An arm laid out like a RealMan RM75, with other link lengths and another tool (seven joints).
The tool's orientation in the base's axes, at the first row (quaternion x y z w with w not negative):
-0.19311 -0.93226 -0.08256 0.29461
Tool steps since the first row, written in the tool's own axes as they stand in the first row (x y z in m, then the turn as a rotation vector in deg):
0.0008 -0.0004 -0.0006 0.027 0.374 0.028
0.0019 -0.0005 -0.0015 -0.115 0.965 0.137
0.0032 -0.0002 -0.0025 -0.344 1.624 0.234
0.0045 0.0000 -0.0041 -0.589 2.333 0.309
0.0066 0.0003 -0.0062 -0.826 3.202 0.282
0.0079 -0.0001 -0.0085 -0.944 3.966 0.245
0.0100 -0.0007 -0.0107 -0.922 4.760 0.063
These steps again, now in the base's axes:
-0.0005 -0.0003 0.0009 0.118 0.357 0.008
-0.0009 -0.0003 0.0023 0.410 0.881 -0.139
-0.0012 0.0001 0.0039 0.801 1.436 -0.325
-0.0013 0.0003 0.0059 1.236 2.027 -0.500
-0.0016 0.0007 0.0089 1.784 2.738 -0.581
-0.0016 0.0001 0.0115 2.204 3.388 -0.589
-0.0023 -0.0004 0.0145 2.606 4.070 -0.396

